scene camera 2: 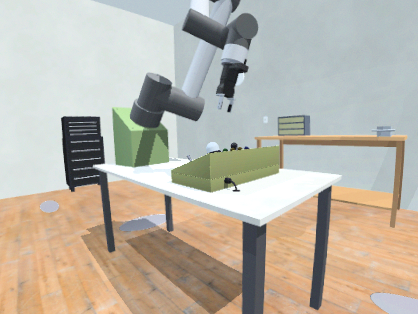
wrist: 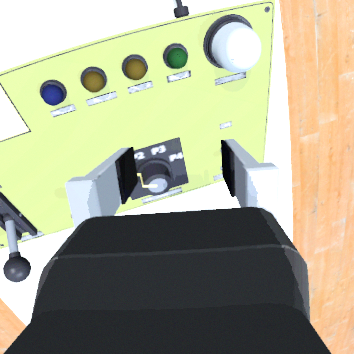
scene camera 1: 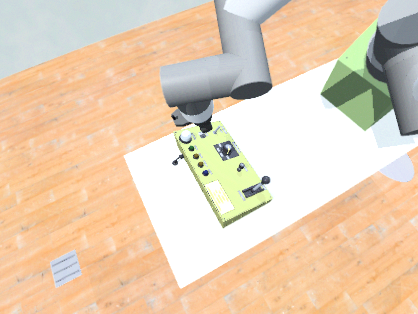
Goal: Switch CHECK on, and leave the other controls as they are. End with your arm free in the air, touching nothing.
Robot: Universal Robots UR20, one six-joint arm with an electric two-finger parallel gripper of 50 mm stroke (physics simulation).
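Frame: origin at the arm's base, x down, y right, z back, level; centimetres.
Seen in the pictures: gripper, fingertip midpoint: [scene camera 2: 224,110] [wrist: 177,160] [scene camera 1: 201,130]; arm's base at its link origin: [scene camera 2: 144,119].
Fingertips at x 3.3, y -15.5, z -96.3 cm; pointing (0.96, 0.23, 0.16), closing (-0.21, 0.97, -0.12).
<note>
Offsets run from my fingertips to a thing's middle. "*": to the spot under its first point.
A yellow-green control panel {dx +23.7, dy -6.4, dz +7.2 cm} [scene camera 1: 235,205] [scene camera 2: 245,162] [wrist: 90,130] lies on the white table. My gripper [scene camera 2: 225,106] [wrist: 177,160] is open and empty, in the air above the panel's dome end. A small metal toggle switch {dx +21.2, dy +12.9, dz +9.7 cm} [scene camera 1: 218,130] stands near that end; in the wrist view the right finger hides most of it. The name CHECK cannot be read on any label. A black rotary knob {dx +21.7, dy +1.1, dz +11.9 cm} [scene camera 1: 227,149] [wrist: 157,180] with P marks appears between the fingers in the wrist view, well below them. A small black-tipped control {dx +21.9, dy -10.5, dz +15.0 cm} [scene camera 1: 241,167] is hidden by the left finger in the wrist view.
A white dome {* dx +13.7, dy +8.3, dz -6.7 cm} [scene camera 1: 185,135] [scene camera 2: 213,147] [wrist: 235,47] stands at the panel corner, beside a row with green {* dx +16.3, dy +2.9, dz -5.2 cm} [wrist: 176,57], two amber and blue {* dx +16.3, dy -10.4, dz -1.7 cm} [wrist: 53,93] round parts. A ball-ended lever [scene camera 1: 265,180] [wrist: 16,268] rises at the far end. A green box [scene camera 2: 150,145] stands on the table.
</note>
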